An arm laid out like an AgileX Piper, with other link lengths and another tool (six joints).
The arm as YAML. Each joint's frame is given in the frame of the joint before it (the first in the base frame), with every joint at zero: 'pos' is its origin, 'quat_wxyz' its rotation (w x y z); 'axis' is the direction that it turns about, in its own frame. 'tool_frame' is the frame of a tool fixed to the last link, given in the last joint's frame.
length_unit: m
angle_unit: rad
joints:
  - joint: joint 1
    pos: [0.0, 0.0, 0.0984]
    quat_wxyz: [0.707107, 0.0, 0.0, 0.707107]
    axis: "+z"
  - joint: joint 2
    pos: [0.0, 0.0, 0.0]
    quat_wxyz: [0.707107, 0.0, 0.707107, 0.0]
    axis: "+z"
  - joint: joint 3
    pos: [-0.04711, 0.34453, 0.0]
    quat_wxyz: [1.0, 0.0, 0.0, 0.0]
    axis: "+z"
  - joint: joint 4
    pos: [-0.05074, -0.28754, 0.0]
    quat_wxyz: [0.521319, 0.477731, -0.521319, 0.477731]
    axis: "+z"
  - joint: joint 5
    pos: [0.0, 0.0, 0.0]
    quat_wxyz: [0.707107, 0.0, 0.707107, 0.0]
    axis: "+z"
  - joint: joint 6
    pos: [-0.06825, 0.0, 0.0]
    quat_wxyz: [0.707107, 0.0, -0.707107, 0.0]
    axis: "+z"
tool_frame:
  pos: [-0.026, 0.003, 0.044]
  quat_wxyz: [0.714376, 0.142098, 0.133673, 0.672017]
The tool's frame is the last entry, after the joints.
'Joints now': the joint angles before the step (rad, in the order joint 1, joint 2, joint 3, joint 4, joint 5, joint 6). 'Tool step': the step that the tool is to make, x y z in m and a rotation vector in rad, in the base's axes. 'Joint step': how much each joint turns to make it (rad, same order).
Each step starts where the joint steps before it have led.
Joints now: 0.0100, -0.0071, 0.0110, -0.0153, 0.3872, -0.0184
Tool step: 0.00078, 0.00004, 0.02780, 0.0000, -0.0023, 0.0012
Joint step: 0.0017, 0.0500, -0.0862, -0.0001, 0.0339, 0.0000
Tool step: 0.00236, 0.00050, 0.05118, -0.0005, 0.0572, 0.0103
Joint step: 0.0122, 0.1105, -0.1810, 0.0002, 0.1277, 0.0000
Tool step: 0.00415, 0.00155, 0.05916, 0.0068, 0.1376, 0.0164
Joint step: 0.0160, 0.1480, -0.2405, 0.0111, 0.2299, 0.0000
